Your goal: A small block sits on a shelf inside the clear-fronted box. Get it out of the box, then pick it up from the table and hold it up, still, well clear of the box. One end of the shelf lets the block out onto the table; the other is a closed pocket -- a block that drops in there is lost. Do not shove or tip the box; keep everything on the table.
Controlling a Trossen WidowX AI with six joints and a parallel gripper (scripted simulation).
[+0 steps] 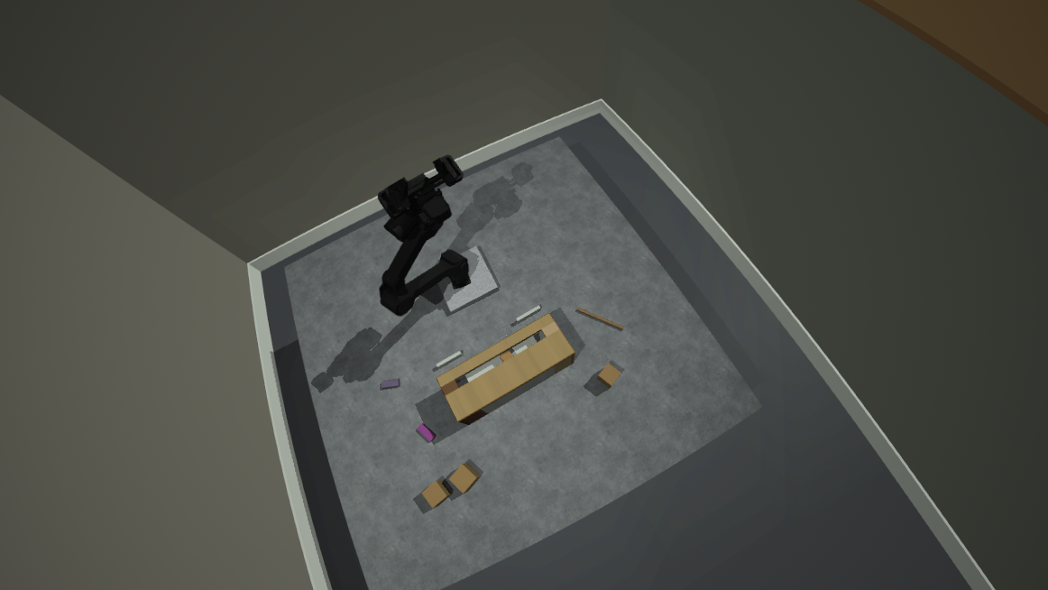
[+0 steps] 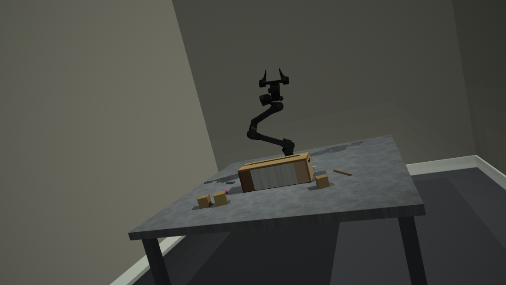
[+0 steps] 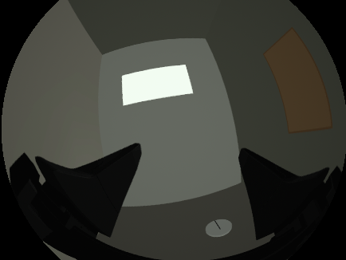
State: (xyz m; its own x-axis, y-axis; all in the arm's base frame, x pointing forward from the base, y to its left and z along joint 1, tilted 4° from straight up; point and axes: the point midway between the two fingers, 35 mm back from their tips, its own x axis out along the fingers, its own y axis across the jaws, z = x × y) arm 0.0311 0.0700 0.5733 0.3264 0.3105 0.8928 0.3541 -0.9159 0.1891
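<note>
Now: gripper tip 570 mm above the long wooden box and 250 mm short of it. The rest, counted from my gripper tip: orange-brown block (550 mm below, 260 mm ahead, 20 mm to the left); then thin stick (630 mm below, 340 mm to the left, 220 mm ahead).
</note>
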